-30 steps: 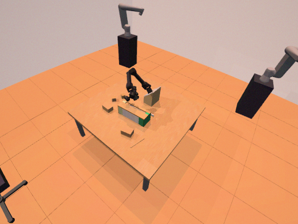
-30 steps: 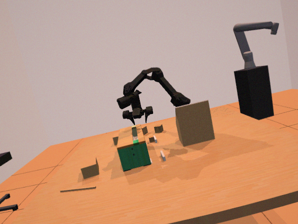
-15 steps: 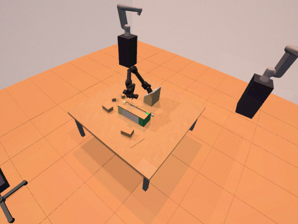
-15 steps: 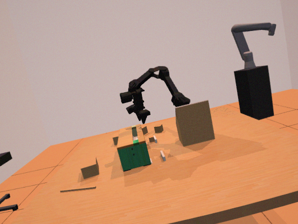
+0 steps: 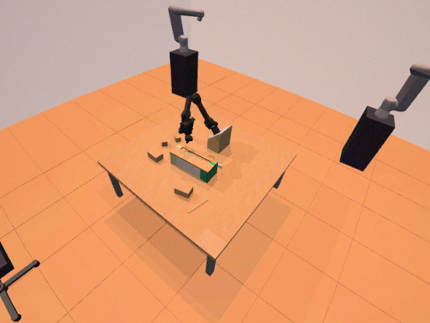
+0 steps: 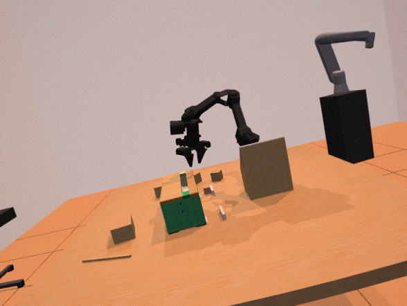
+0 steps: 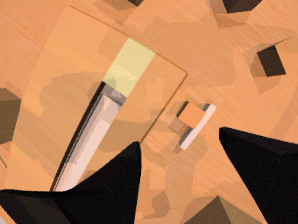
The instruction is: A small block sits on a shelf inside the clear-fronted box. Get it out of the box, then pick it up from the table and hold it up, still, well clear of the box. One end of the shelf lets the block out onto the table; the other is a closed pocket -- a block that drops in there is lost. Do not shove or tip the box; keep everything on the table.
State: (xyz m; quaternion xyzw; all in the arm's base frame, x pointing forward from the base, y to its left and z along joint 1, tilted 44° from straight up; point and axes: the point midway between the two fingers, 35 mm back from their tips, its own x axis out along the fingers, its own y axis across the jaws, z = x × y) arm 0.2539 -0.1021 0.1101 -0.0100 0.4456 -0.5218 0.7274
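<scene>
Right now the orange block is 30 mm behind my gripper tip, 10 mm to the right of it and 140 mm below it. Round my gripper tip: long box 60 mm ahead, 140 mm to the left, 90 mm below; then thin stick 400 mm ahead, 390 mm to the left, 150 mm below.
</scene>
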